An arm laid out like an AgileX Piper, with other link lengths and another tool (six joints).
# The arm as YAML. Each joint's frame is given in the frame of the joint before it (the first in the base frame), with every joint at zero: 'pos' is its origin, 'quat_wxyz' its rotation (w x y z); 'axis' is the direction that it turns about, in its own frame. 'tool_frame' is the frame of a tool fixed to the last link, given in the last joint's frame.
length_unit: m
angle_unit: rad
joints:
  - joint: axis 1
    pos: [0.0, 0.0, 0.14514]
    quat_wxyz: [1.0, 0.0, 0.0, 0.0]
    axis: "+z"
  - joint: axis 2
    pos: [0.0, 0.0, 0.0]
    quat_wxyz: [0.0, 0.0, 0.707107, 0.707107]
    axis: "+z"
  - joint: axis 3
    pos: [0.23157, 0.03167, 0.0]
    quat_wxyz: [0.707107, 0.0, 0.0, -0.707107]
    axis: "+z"
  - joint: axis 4
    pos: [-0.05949, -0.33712, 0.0]
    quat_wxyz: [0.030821, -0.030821, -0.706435, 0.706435]
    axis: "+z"
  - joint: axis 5
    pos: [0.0, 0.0, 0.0]
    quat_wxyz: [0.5, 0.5, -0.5, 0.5]
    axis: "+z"
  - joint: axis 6
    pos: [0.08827, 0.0, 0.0]
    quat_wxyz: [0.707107, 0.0, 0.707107, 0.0]
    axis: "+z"
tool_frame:
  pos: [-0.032, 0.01, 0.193]
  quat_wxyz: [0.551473, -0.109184, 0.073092, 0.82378]
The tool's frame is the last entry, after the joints.
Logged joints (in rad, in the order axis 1, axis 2, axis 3, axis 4, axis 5, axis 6), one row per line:
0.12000, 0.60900, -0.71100, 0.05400, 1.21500, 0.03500
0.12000, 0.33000, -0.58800, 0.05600, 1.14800, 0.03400
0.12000, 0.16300, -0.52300, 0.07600, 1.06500, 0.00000
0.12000, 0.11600, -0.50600, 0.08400, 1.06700, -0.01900
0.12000, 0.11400, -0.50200, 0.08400, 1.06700, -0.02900
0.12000, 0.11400, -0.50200, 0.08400, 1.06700, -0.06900
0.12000, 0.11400, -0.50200, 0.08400, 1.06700, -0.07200
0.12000, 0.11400, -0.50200, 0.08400, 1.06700, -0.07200
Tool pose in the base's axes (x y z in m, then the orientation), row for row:
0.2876, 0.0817, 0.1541, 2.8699, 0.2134, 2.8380
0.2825, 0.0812, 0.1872, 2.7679, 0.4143, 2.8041
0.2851, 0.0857, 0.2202, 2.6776, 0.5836, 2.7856
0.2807, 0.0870, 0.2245, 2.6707, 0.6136, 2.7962
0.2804, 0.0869, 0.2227, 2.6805, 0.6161, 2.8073
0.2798, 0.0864, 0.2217, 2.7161, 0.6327, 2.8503
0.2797, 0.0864, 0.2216, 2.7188, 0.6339, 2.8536
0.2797, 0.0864, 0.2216, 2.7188, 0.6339, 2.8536
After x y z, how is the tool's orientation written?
As angles about the fixed x, y, z axes (roll, pitch, yaw), in radians.
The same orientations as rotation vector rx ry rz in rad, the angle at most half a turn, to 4 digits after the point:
0.3926, 2.8444, 0.3414
0.3407, 2.6259, 0.3997
0.2634, 2.4484, 0.4405
0.2354, 2.4231, 0.4415
0.2253, 2.4260, 0.4337
0.1826, 2.4289, 0.4039
0.1794, 2.4291, 0.4017
0.1794, 2.4291, 0.4017

